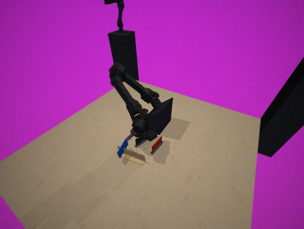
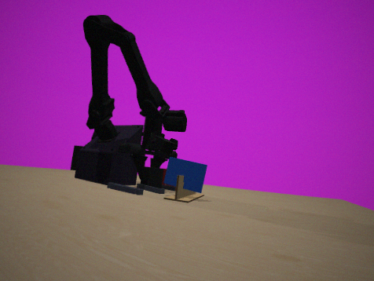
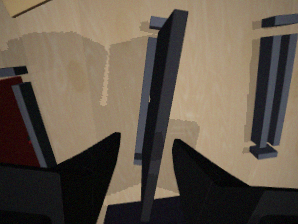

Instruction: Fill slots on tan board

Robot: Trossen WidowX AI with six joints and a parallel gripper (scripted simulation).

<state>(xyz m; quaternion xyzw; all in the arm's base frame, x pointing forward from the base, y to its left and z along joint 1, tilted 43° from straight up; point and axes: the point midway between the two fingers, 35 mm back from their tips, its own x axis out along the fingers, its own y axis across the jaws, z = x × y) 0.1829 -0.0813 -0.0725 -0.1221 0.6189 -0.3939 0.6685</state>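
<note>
My gripper tip is 140 mm short of the tan board and 20 mm to the left of it. From my gripper tip the other things lie so: black board 20 mm ahead, 10 mm to the right; then blue board 150 mm ahead, 60 mm to the right, 20 mm above; then red board 100 mm to the left, 20 mm ahead.
</note>
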